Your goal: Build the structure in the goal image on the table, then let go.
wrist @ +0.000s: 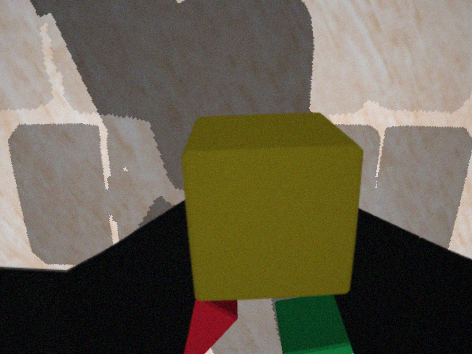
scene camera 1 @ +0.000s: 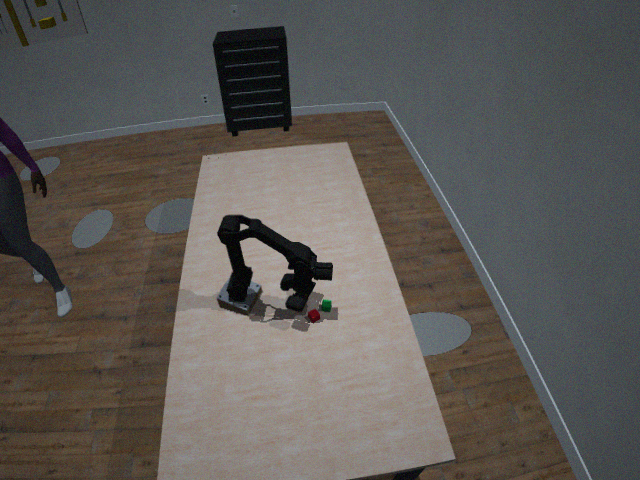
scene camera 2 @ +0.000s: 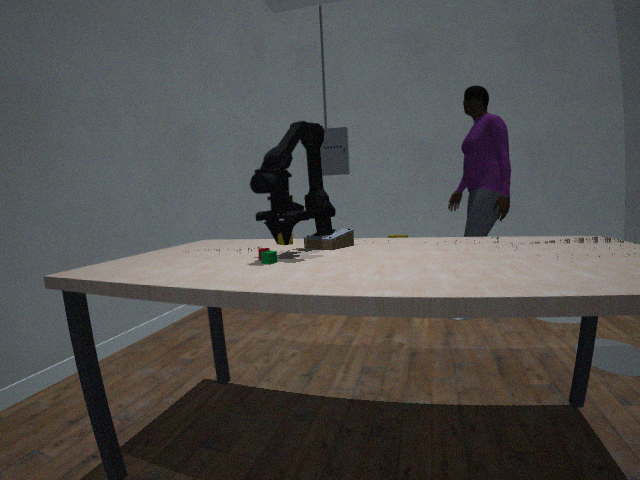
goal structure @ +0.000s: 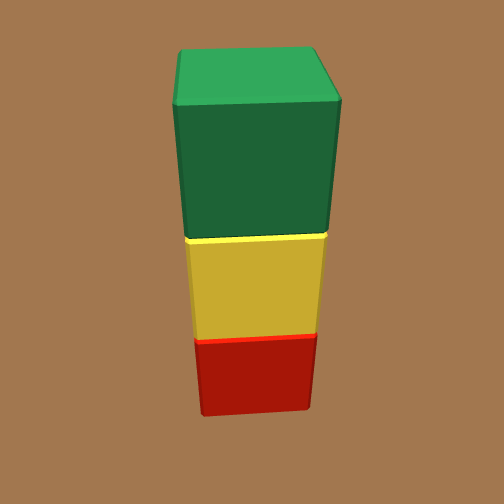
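Where they show: gripper, fingertip midpoint: (wrist: 261, 212) (scene camera 1: 304, 302) (scene camera 2: 282, 244); arm's base, origin of the base link: (scene camera 1: 237, 294) (scene camera 2: 325, 233).
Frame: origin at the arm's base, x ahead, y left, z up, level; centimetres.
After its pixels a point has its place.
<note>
My gripper (scene camera 2: 284, 240) @(z -0.8, x 25.5, y -5.2 cm) (wrist: 261, 212) @(z -0.8, x 25.5, y -5.2 cm) is shut on a yellow cube (scene camera 2: 288, 239) (wrist: 272, 225) @(z 2.5, x 24.2, y -4.7 cm) and holds it above the table (scene camera 1: 289, 403) @(z -4.9, x 18.4, y -42.7 cm) (scene camera 2: 413, 273) @(z -4.9, x 43.2, y 34.6 cm). A red cube (scene camera 1: 313, 315) @(z -1.6, x 28.5, y -11.0 cm) (scene camera 2: 263, 252) (wrist: 207, 325) @(z -1.6, x 29.2, y -8.9 cm) and a green cube (scene camera 1: 326, 305) @(z -1.6, x 33.7, y -6.9 cm) (scene camera 2: 268, 257) @(z -3.0, x 35.8, y -5.0 cm) (wrist: 312, 322) @(z -3.1, x 32.2, y -5.7 cm) rest on the table close to each other, with a narrow gap between them in the wrist view. Both are partly hidden by the held cube and fingers there. In the first scene view the gripper is on the arm-base side of both cubes, and the held cube is hidden.
The arm's base plate (scene camera 1: 239, 296) @(z 2.2, x 1.4, y -2.8 cm) (scene camera 2: 329, 239) @(z -1.3, x 8.8, y 4.3 cm) stands on the table near one long edge. A person (scene camera 1: 20, 222) (scene camera 2: 485, 155) stands on the floor beyond that side. A dark drawer cabinet (scene camera 1: 254, 80) stands against the wall past the table's far end.
</note>
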